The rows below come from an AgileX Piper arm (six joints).
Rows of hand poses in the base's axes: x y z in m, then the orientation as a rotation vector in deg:
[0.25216 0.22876 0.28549 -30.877 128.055 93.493]
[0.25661 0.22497 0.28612 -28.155 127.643 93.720]
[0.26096 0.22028 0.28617 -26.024 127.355 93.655]
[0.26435 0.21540 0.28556 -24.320 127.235 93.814]
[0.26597 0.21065 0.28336 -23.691 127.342 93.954]
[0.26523 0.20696 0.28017 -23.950 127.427 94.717]
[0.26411 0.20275 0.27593 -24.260 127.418 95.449]
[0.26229 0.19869 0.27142 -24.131 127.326 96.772]
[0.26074 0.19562 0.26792 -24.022 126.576 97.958]
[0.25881 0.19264 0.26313 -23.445 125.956 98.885]
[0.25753 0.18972 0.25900 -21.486 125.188 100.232]
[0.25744 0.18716 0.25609 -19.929 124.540 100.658]
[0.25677 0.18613 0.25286 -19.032 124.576 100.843]
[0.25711 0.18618 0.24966 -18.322 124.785 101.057]
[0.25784 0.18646 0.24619 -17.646 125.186 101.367]
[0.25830 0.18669 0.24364 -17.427 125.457 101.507]
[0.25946 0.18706 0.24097 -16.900 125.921 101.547]
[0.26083 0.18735 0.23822 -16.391 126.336 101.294]
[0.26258 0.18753 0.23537 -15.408 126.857 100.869]
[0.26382 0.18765 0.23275 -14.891 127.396 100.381]
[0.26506 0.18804 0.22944 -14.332 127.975 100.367]
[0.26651 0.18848 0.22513 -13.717 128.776 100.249]
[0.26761 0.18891 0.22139 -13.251 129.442 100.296]
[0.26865 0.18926 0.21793 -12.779 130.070 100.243]
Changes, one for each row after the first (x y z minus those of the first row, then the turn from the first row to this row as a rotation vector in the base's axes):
[0.00445 -0.00379 0.00063 0.715 0.588 -1.772]
[0.00880 -0.00848 0.00068 1.144 0.968 -3.242]
[0.01219 -0.01336 0.00007 1.520 1.475 -4.292]
[0.01381 -0.01811 -0.00213 1.613 1.810 -4.599]
[0.01307 -0.02180 -0.00532 1.872 2.199 -4.086]
[0.01195 -0.02601 -0.00956 2.159 2.497 -3.582]
[0.01013 -0.03007 -0.01407 2.809 3.193 -3.123]
[0.00858 -0.03314 -0.01757 3.751 3.384 -2.894]
[0.00665 -0.03612 -0.02236 4.572 3.665 -3.026]
[0.00537 -0.03904 -0.02649 5.846 4.514 -3.868]
[0.00528 -0.04160 -0.02940 6.603 4.825 -4.823]
[0.00461 -0.04263 -0.03263 6.785 5.238 -5.281]
[0.00495 -0.04258 -0.03583 6.856 5.719 -5.559]
[0.00568 -0.04230 -0.03930 6.855 6.366 -5.716]
[0.00614 -0.04207 -0.04185 6.793 6.688 -5.708]
[0.00730 -0.04170 -0.04452 6.622 7.177 -5.874]
[0.00867 -0.04141 -0.04727 6.354 7.469 -6.174]
[0.01042 -0.04123 -0.05012 6.016 7.895 -6.802]
[0.01166 -0.04111 -0.05274 5.579 8.145 -7.171]
[0.01290 -0.04072 -0.05605 5.326 8.696 -7.335]
[0.01435 -0.04028 -0.06036 4.914 9.352 -7.508]
[0.01545 -0.03985 -0.06410 4.627 9.963 -7.556]
[0.01649 -0.03950 -0.06756 4.320 10.498 -7.661]

